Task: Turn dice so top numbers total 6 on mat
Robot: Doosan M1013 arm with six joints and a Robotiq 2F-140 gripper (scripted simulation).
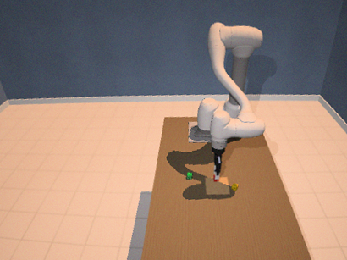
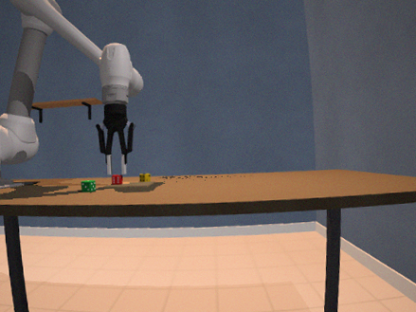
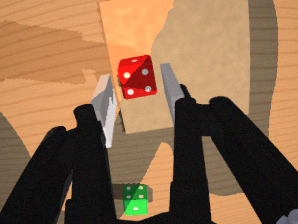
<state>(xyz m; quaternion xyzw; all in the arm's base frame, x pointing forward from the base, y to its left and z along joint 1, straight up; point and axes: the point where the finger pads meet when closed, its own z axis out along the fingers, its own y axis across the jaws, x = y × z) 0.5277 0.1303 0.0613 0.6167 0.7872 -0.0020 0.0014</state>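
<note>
Right now my hand is 50 mm above the red die. The rest, counted from my hand: yellow die (50 mm ahead, 120 mm to the left, 50 mm below); tan mat (50 mm ahead, 10 mm to the left, 70 mm below); green die (170 mm to the right, 50 mm below).
</note>
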